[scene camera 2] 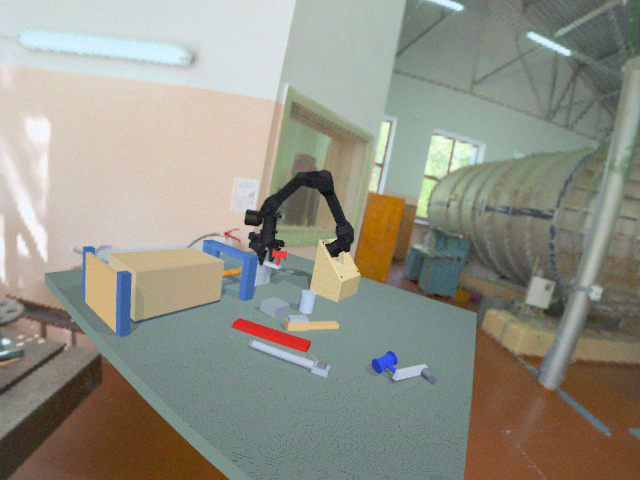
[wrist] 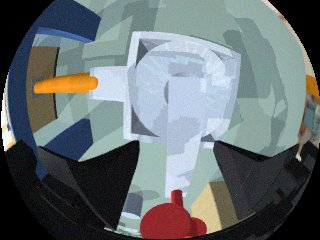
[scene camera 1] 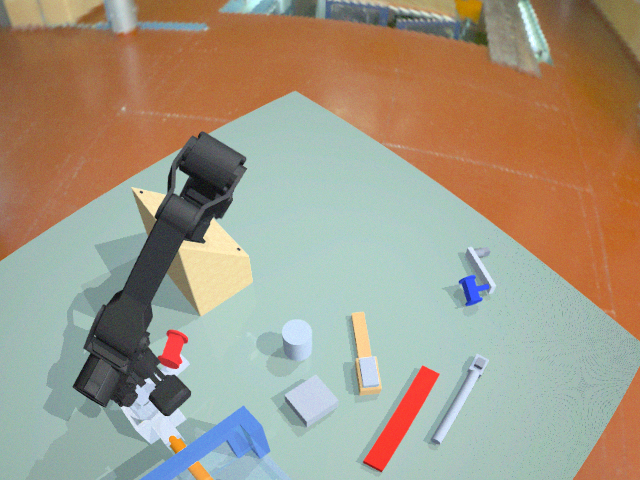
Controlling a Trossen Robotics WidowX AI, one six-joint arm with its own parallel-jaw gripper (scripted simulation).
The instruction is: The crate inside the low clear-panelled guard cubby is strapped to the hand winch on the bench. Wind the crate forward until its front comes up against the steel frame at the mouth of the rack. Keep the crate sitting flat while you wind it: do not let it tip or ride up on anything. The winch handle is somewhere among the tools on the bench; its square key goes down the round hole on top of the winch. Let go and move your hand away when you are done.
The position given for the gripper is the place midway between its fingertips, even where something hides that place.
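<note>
There's a tan-handled tool (scene camera 1: 367, 372) in view, and a grey block (scene camera 1: 311, 400), but the wrist view does not show the block, which is hidden by the gripper. There's a red bar (scene camera 2: 246, 326) too, and the wrist view does not show the bar, which is hidden by the gripper. As for the gripper (scene camera 1: 160, 384), you can also see it in scene camera 2 (scene camera 2: 265, 264) and in the wrist view (wrist: 178, 146).
</note>
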